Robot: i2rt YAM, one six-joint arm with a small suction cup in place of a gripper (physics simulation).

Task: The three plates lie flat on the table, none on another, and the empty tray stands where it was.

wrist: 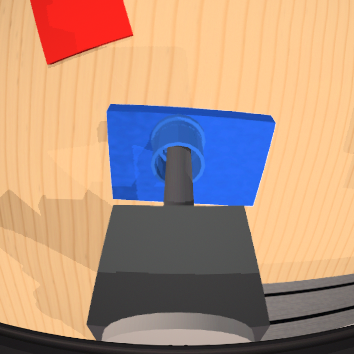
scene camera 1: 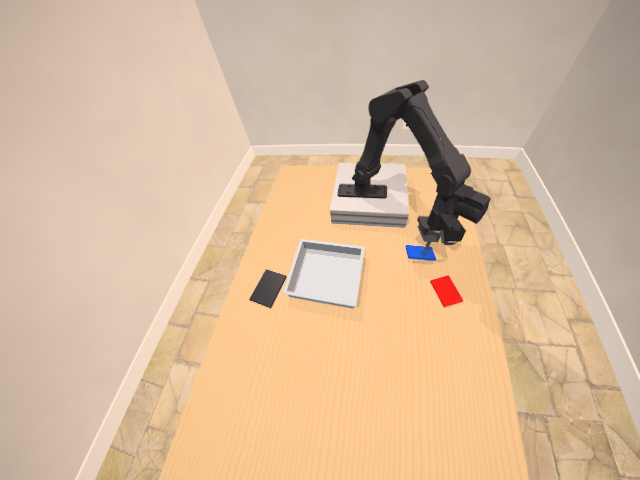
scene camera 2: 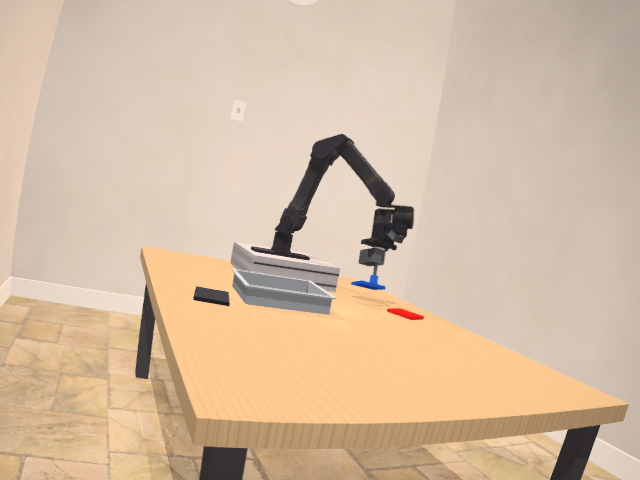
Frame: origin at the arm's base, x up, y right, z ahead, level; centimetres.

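Seen in the pictures: end effector, tool point: (wrist: 178, 127) (scene camera 1: 422, 257) (scene camera 2: 372, 287); arm's base, origin of the base link: (scene camera 1: 362, 191) (scene camera 2: 280, 254).
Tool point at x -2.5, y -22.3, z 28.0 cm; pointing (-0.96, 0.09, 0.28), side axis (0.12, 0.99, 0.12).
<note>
Offsets run from my tool point to a thing's top centre. Level surfaces: height alone.
My suction gripper (scene camera 1: 425, 251) (scene camera 2: 373, 279) (wrist: 178, 150) is shut on the blue plate @[dx +1.9, dy +0.7, dz -1.8 cm] (scene camera 1: 412, 252) (scene camera 2: 363, 283) (wrist: 235, 155), its cup on the plate's upper face. The blue plate hangs nearly level above the table, with its shadow below it in the second scene view, right of the tray. The red plate @[dx -5.1, dy -8.3, dz +8.9 cm] (scene camera 1: 446, 291) (scene camera 2: 405, 314) (wrist: 82, 25) lies flat on the table near the right edge. The black plate @[dx -5.1, dy +53.1, dz +14.8 cm] (scene camera 1: 267, 288) (scene camera 2: 211, 296) lies flat on the table, left of the tray. The grey tray @[dx -1.1, dy +32.6, dz +7.2 cm] (scene camera 1: 321, 301) (scene camera 2: 286, 300) stands upright and empty.
The arm's base stands on a pale block (scene camera 1: 369, 219) (scene camera 2: 330, 280) (wrist: 310, 300) at the back of the table @[dx -6.1 cm] (scene camera 1: 341, 387) (scene camera 2: 361, 372) (wrist: 300, 65). The red plate is nearer the front than the held blue plate.
</note>
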